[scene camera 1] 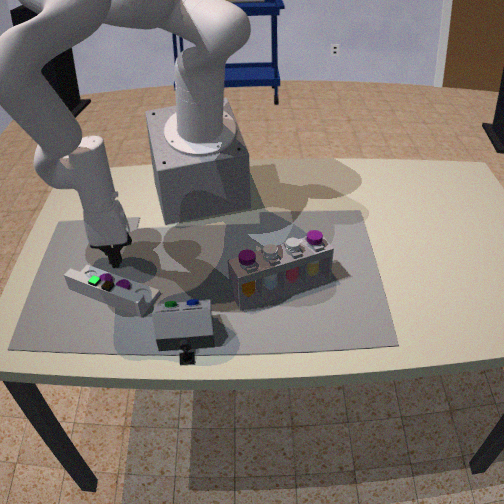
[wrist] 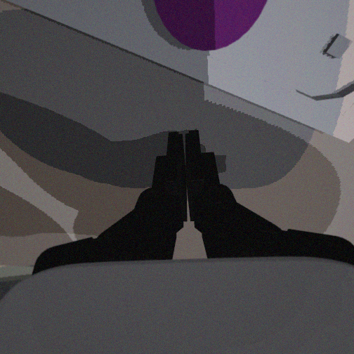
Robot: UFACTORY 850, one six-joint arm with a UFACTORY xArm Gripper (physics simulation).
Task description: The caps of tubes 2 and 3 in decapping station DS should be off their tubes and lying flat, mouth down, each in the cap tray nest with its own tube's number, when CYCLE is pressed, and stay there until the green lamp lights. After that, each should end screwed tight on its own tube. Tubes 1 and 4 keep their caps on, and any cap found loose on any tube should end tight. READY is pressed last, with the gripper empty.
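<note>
The cap tray stands at the left with two purple caps in its middle nests; both end nests look empty. One purple cap shows at the top of the wrist view. Nest numbers and mouth direction cannot be read. A bright green lamp and a dark lamp sit on the tray's front. Station DS holds several tubes: the end ones wear purple caps, the two middle tubes are uncapped. My gripper is shut and empty, just behind the tray.
A control box with a green button and a blue button stands between tray and station, nearer the table's front edge. A small black block is before it. The robot's base block stands behind the grey mat.
</note>
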